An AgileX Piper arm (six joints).
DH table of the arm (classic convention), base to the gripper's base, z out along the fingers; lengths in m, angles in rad. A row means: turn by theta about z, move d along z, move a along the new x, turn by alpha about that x. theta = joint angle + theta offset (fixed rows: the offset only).
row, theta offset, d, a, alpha
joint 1, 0, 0.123, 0, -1.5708
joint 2, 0.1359, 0, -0.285, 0
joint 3, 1.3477, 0, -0.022, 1.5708
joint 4, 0, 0.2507, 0, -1.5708
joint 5, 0, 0, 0, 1.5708
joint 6, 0, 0.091, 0, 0
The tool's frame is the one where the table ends.
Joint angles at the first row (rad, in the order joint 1, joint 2, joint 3, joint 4, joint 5, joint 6):
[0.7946 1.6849 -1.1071 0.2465 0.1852 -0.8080]
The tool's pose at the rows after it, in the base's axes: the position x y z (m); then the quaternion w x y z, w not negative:
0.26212, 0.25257, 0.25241, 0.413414, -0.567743, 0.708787, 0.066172
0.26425, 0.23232, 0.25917, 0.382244, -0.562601, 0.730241, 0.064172
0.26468, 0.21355, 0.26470, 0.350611, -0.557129, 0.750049, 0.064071
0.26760, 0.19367, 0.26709, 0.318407, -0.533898, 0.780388, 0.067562
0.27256, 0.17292, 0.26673, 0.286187, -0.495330, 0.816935, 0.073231
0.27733, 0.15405, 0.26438, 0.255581, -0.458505, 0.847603, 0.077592
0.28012, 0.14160, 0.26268, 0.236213, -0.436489, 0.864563, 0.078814
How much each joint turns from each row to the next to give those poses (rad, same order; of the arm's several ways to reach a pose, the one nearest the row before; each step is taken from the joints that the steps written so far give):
[-0.0435 -0.0378 0.0009 -0.0010 0.0772 0.0000]
[-0.0529 -0.0396 0.0009 0.0000 0.1115 0.0014]
[-0.0497 -0.0344 -0.0001 0.0020 0.1073 0.0000]
[-0.0590 -0.0224 0.0001 0.0014 0.0943 0.0315]
[-0.0671 -0.0111 0.0000 0.0031 0.0814 0.0521]
[-0.0635 -0.0020 0.0000 0.0034 0.0688 0.0419]
[-0.0418 0.0000 0.0000 0.0000 0.0426 0.0203]

